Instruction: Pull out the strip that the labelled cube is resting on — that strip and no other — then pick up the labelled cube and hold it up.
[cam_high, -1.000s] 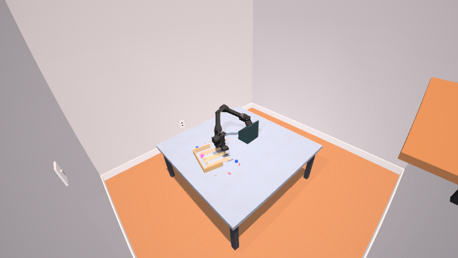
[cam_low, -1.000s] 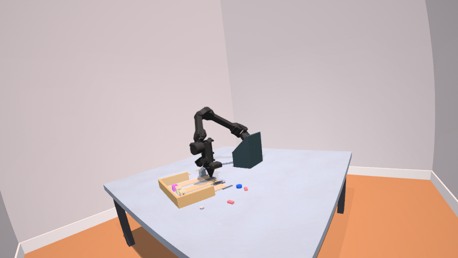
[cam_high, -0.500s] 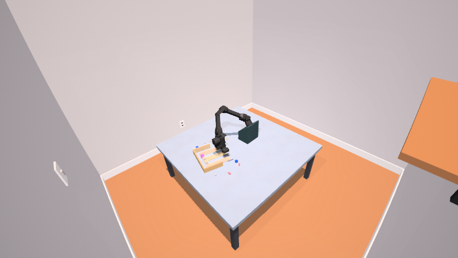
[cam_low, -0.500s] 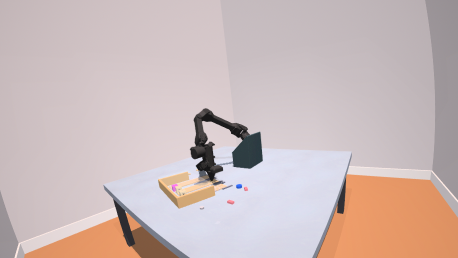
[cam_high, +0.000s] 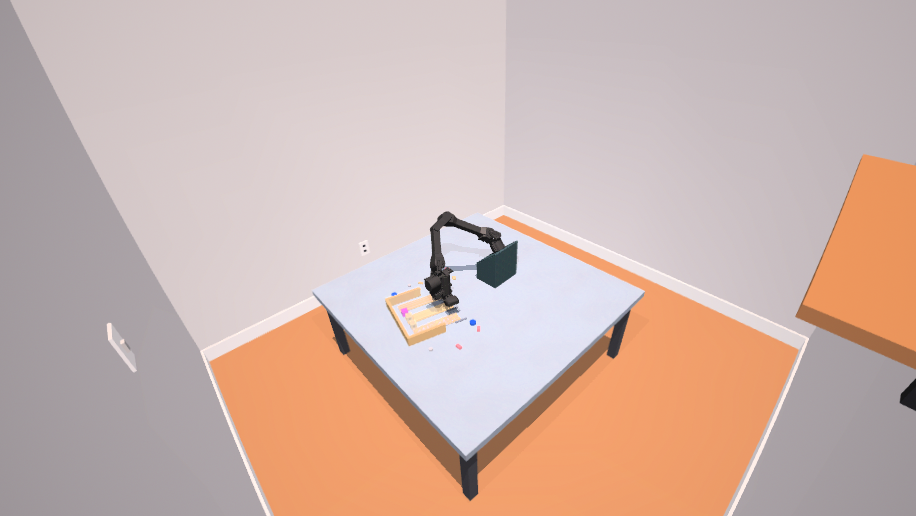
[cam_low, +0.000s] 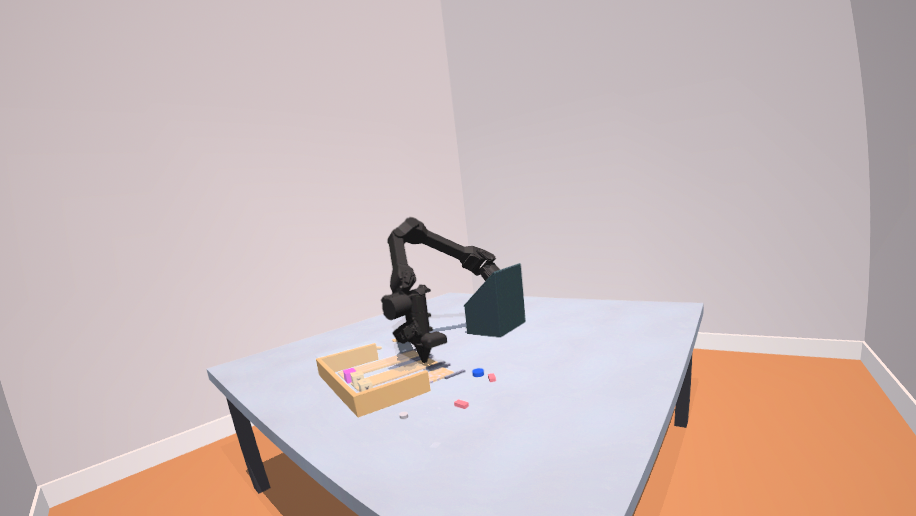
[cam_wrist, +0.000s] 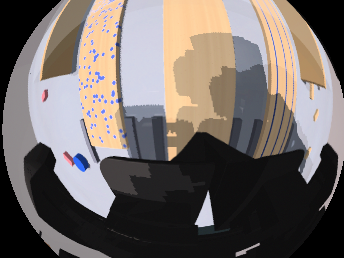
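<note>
My gripper tip is now 100 mm short of the strip and 10 mm to the left of it.
</note>
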